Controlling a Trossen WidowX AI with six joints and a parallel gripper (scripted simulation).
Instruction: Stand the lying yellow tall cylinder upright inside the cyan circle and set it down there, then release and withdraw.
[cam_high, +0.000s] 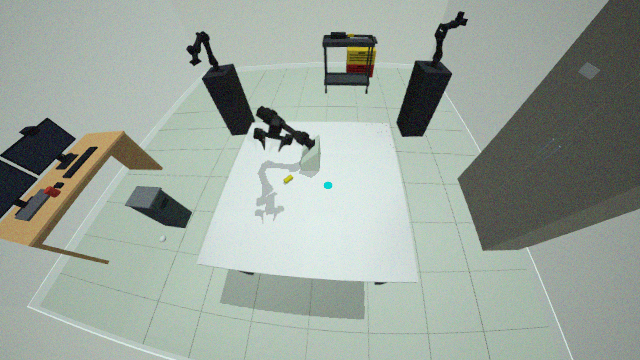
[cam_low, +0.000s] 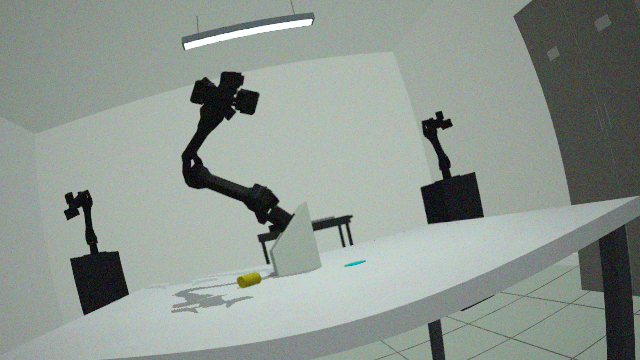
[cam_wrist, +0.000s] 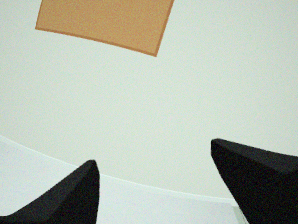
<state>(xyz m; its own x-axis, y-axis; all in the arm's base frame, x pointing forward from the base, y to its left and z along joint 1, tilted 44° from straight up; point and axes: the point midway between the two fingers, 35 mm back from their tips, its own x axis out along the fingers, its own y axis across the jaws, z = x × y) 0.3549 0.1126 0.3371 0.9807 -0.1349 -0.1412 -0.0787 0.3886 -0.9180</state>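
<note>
Now: gripper tip 470 mm above the yellow cylinder, 170 mm past it and 30 mm to the left of it. Round my gripper tip: cyan circle: 490 mm below, 260 mm to the left, 110 mm behind.
</note>
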